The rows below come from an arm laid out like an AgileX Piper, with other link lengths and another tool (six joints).
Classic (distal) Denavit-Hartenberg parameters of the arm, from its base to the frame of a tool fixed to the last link. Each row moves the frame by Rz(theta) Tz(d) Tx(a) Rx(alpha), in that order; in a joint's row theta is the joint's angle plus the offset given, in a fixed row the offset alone. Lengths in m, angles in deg.
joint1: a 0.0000; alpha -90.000; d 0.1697; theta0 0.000
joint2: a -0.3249; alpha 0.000; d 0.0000; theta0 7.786
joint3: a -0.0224; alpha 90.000; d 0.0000; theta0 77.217
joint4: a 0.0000; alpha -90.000; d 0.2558; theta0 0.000
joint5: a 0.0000; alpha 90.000; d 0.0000; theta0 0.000
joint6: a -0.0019; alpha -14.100; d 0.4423; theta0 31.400
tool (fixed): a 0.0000; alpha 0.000; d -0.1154; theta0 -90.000
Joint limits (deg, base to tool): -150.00..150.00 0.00..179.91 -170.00..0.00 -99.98..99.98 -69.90..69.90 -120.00..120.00
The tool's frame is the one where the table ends.
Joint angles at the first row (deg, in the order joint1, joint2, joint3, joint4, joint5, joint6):
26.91 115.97 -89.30 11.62 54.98 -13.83
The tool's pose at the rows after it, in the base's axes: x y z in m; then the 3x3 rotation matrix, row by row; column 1 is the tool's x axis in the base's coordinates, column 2 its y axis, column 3 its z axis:
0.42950 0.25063 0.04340; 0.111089 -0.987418 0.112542; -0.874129 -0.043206 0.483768; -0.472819 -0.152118 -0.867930
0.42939 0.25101 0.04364; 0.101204 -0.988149 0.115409; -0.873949 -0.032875 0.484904; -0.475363 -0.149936 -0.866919
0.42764 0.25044 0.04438; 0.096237 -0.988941 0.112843; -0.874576 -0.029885 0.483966; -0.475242 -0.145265 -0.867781
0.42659 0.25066 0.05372; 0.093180 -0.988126 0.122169; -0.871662 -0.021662 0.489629; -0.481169 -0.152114 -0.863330
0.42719 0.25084 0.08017; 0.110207 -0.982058 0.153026; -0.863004 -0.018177 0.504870; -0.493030 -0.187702 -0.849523
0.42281 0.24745 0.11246; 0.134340 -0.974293 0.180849; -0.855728 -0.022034 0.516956; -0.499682 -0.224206 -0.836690
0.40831 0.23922 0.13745; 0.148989 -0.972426 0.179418; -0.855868 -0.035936 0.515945; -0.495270 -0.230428 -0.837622
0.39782 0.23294 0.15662; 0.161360 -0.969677 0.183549; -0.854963 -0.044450 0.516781; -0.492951 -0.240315 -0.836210
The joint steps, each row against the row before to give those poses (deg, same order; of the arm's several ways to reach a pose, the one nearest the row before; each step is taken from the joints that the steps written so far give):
0.00 0.00 -0.01 0.14 0.00 0.08
0.00 0.00 -0.05 0.06 0.00 0.58
0.00 -0.13 0.00 0.00 0.36 0.26
0.00 -1.16 0.00 0.05 0.54 0.52
0.00 -3.21 0.00 -0.16 0.89 0.26
0.00 -4.13 0.00 -0.44 1.92 0.11
0.00 -3.71 0.00 -0.52 3.54 0.00
0.00 -2.88 0.00 -0.37 2.42 0.00

